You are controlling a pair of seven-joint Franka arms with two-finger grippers.
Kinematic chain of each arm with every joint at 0, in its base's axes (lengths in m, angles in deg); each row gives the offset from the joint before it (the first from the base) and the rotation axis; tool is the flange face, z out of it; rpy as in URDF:
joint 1: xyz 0 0 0.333 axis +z
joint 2: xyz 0 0 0 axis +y
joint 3: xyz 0 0 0.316 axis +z
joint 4: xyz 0.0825 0 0 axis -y
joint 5: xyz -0.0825 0 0.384 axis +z
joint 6: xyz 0 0 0 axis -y
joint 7: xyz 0.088 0 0 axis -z
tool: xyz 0 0 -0.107 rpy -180 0 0
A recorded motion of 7 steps. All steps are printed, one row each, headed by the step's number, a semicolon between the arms.
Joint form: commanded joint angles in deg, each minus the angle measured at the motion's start. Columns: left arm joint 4, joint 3, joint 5, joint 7, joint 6, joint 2, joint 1; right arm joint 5, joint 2, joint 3, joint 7, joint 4, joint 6, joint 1.
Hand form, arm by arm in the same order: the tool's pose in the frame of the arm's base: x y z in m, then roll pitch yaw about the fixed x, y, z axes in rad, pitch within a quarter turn. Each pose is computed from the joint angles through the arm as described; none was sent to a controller.
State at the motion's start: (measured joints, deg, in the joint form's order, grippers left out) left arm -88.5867 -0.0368 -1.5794 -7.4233 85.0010 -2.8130 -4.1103; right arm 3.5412 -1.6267 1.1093 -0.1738 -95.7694 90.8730 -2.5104
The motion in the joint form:
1: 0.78 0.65 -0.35 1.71 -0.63 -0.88 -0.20; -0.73 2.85 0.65 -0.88 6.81 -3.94 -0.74
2: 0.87 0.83 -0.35 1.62 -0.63 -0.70 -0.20; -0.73 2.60 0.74 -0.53 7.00 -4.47 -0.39
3: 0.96 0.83 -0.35 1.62 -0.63 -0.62 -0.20; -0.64 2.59 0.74 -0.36 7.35 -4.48 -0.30
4: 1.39 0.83 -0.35 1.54 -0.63 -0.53 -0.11; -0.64 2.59 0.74 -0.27 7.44 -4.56 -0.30
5: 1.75 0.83 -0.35 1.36 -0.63 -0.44 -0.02; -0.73 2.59 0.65 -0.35 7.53 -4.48 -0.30
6: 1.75 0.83 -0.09 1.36 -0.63 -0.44 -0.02; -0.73 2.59 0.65 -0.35 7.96 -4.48 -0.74
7: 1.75 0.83 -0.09 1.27 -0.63 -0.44 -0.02; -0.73 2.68 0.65 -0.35 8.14 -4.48 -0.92
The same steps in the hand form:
1: 0.5226 -0.0374 0.6686 3.1071 -0.0011 0.0318; 0.5552 -0.0092 0.6168 -3.0908 0.0557 -0.0050
2: 0.5238 -0.0358 0.6676 3.1071 0.0005 0.0365; 0.5531 -0.0048 0.6200 -3.0912 0.0576 -0.0029
3: 0.5242 -0.0358 0.6676 3.1071 0.0003 0.0365; 0.5532 -0.0038 0.6229 -3.0899 0.0516 -0.0042
4: 0.5247 -0.0350 0.6703 3.1066 -0.0055 0.0395; 0.5531 -0.0037 0.6235 -3.0899 0.0515 -0.0057
5: 0.5252 -0.0342 0.6724 3.1061 -0.0101 0.0442; 0.5533 -0.0048 0.6244 -3.0915 0.0485 -0.0061
6: 0.5252 -0.0337 0.6723 3.1106 -0.0106 0.0447; 0.5534 -0.0090 0.6279 -3.0916 0.0410 -0.0138
7: 0.5252 -0.0337 0.6723 3.1105 -0.0105 0.0462; 0.5539 -0.0108 0.6284 -3.0916 0.0394 -0.0169

